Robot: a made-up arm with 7 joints. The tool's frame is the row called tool.
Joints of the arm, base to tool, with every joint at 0 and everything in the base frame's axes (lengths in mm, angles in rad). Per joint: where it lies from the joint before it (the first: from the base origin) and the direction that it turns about. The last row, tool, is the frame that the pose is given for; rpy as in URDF.
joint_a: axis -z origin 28 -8 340
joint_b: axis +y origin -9 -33 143
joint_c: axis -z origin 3 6 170
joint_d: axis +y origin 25 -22 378
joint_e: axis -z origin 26 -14 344
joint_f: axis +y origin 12 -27 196
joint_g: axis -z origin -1 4 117
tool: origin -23 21 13 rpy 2.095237 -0.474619 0.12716
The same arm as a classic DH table. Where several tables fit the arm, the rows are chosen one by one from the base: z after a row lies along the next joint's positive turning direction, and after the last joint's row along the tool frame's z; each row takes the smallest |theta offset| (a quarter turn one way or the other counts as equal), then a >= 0, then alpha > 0; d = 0 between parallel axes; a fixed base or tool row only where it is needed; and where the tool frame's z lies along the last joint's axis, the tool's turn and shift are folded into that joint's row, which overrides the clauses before.
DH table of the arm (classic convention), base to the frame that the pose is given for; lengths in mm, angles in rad. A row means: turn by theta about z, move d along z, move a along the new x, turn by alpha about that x. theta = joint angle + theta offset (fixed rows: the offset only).
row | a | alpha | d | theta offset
base (fixed) | 29.1 | 3.1416 | 0 | -0.2783
joint_a | -9 | 1.5708 | -483 | -0.2783
joint_b | 3 | -1.5708 | -27 | 0
joint_c | 25 | 1.5708 | -548 | 0
joint_d | 26 | -1.5708 | -36 | 0
joint_e | 12 | 1.5708 | -540 | 0
joint_f | -1 | -1.5708 | -23 | 0
joint_g | -13.4 | -1.1092 | -116 | -0.3856
tool (fixed) | 0 | 0 | -31.4 | 0.5357

